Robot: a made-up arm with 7 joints. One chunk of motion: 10 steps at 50 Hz.
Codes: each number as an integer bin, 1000 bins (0 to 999) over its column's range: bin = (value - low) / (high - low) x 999, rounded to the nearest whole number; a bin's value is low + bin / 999 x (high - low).
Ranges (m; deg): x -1.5..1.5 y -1.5..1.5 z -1.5..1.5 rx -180..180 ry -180..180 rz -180..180
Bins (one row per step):
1: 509 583 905 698 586 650
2: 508 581 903 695 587 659
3: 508 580 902 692 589 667
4: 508 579 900 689 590 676
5: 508 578 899 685 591 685
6: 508 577 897 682 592 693
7: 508 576 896 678 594 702
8: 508 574 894 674 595 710
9: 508 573 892 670 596 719
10: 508 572 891 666 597 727
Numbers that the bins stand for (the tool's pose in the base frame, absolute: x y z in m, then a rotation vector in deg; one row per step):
1: 0.0285 0.2508 1.2177 71.53 31.17 54.23
2: 0.0255 0.2447 1.2117 70.45 31.53 57.48
3: 0.0255 0.2417 1.2087 69.37 32.25 60.36
4: 0.0255 0.2387 1.2027 68.29 32.61 63.60
5: 0.0255 0.2357 1.1997 66.85 32.97 66.85
6: 0.0255 0.2327 1.1937 65.77 33.33 69.73
7: 0.0255 0.2297 1.1907 64.32 34.05 72.97
8: 0.0255 0.2237 1.1847 62.88 34.41 75.86
9: 0.0255 0.2207 1.1787 61.44 34.77 79.10
10: 0.0255 0.2177 1.1757 60.00 35.14 81.98

